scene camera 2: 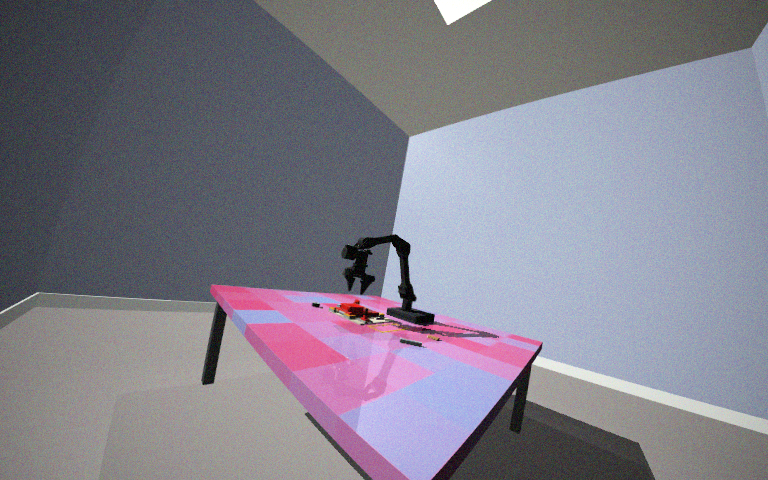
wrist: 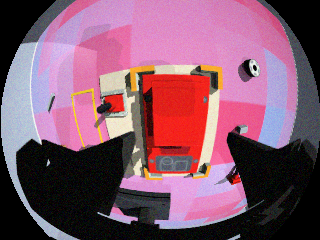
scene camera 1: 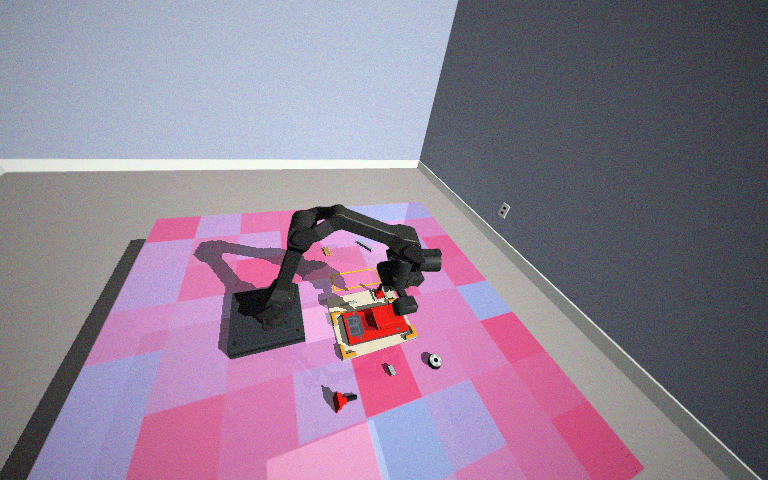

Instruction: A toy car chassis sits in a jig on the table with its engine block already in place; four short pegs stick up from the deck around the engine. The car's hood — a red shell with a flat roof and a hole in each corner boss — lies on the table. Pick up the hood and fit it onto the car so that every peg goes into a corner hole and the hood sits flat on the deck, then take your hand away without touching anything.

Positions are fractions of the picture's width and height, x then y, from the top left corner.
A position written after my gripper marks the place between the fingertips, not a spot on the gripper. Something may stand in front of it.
Observation:
My gripper (scene camera 1: 0.51,0.63) is open and holds nothing. Further things: a red hood (wrist: 0.55,0.44).
My gripper also shows in the wrist view (wrist: 0.58,0.57).

